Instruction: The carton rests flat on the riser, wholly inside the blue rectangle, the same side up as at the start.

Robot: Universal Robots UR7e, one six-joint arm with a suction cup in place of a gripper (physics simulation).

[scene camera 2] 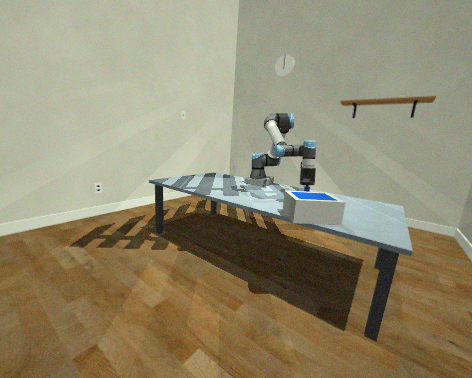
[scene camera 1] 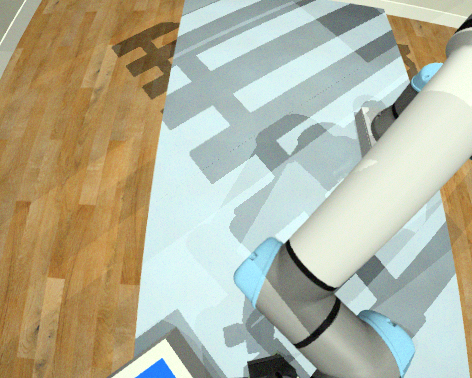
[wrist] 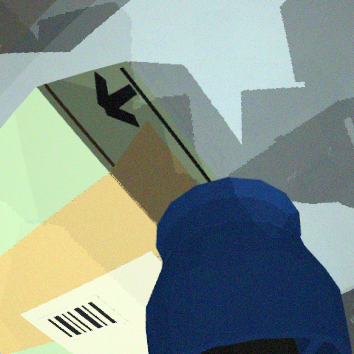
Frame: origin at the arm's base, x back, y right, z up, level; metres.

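Seen in the pictures: hand at its tool point: [scene camera 2: 306,191] [wrist: 228,242]; arm's base at its link origin: [scene camera 2: 257,177].
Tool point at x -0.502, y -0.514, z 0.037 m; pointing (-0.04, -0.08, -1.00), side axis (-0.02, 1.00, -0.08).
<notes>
Pixels of each thing's top centre, then the offset from my tool point to it. Level surfaces: height alone.
- white riser at its top centre: [scene camera 2: 312,195] dx -0.205, dy -0.057, dz +0.024 m
- blue rectangle at its top centre: [scene camera 2: 312,195] dx -0.205, dy -0.057, dz +0.024 m
- grey-blue table at its surface level: dz -0.096 m
My blue suction cup [wrist: 228,193] [scene camera 2: 306,187] hangs close over the carton's right edge and carries nothing. The white riser [scene camera 2: 311,214] [scene camera 1: 159,350] with the blue rectangle [scene camera 2: 313,196] [scene camera 1: 156,369] stands in front of the cup in scene camera 2 and hides the carton there.
The grey-blue table [scene camera 1: 197,225] [scene camera 2: 369,221] is crossed by striped shadows. The arm's thick forearm and elbow [scene camera 1: 366,210] fill the right of scene camera 1. The arm's base [scene camera 2: 258,180] stands at the table's far side.
</notes>
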